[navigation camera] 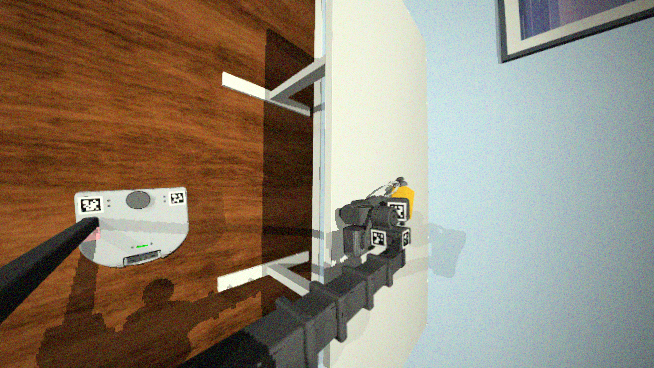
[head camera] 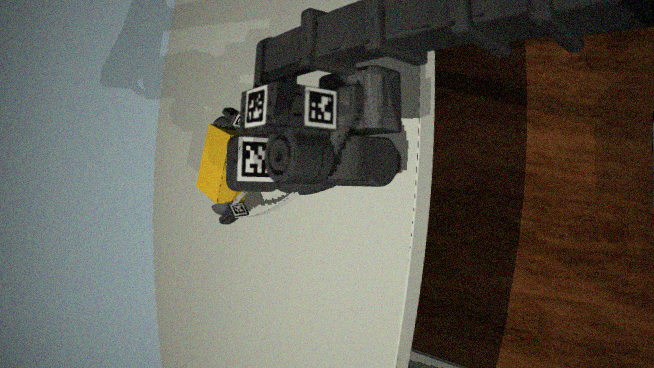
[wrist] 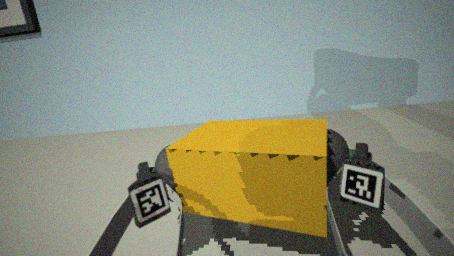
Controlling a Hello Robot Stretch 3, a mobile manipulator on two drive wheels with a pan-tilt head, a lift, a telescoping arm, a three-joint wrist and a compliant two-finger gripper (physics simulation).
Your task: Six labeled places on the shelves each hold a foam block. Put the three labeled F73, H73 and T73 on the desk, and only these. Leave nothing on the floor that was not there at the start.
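Pixels of known places: gripper, fingertip midpoint: (head camera: 219,164) (wrist: 249,156); robot's base, link origin: (navigation camera: 138,199).
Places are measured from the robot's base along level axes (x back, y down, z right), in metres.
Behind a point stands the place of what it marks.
A yellow foam block (head camera: 211,162) @[z 0.592, x 0.026, y -1.025 m] (navigation camera: 406,195) @[z 0.577, x 0.002, y -1.024 m] (wrist: 250,182) @[z 0.562, x 0.023, y -1.005 m] is held at the desk's wall side. No label shows on it. My gripper (head camera: 220,165) @[z 0.616, x 0.025, y -1.001 m] (navigation camera: 404,201) @[z 0.616, x 0.025, y -1.001 m] (wrist: 249,156) @[z 0.616, x 0.025, y -1.001 m] is shut on it, one fingertip pressing each end. The white desk (head camera: 300,280) @[z 0.495, x -0.118, y -0.950 m] (navigation camera: 375,100) @[z 0.543, x -0.299, y -0.950 m] (wrist: 60,195) @[z 0.686, x -0.197, y -0.950 m] is below the block; whether the block touches the desk top I cannot tell. The wrist hides part of the block in the head and navigation views. The labeled shelf places and the other foam blocks do not show.
The blue wall (head camera: 75,225) @[z 1.131, x -0.107, y -1.156 m] (navigation camera: 525,200) @[z 1.117, x 0.065, y -1.318 m] (wrist: 175,60) @[z 1.134, x -0.155, y -1.131 m] rises behind the desk, with a framed picture (navigation camera: 510,50) @[z 1.143, x -0.585, y -1.287 m] (wrist: 32,22) @[z 1.142, x -0.549, y -1.279 m] on it. My telescoping arm (head camera: 400,30) @[z 0.208, x 0.089, y -1.099 m] (navigation camera: 320,310) @[z 0.136, x 0.084, y -1.097 m] reaches across the desk. My base (navigation camera: 145,215) @[z 0.018, x 0.064, y -0.160 m] stands on the wooden floor (navigation camera: 150,125) @[z 0.058, x -0.358, y 0.000 m] before the white desk legs (navigation camera: 245,86).
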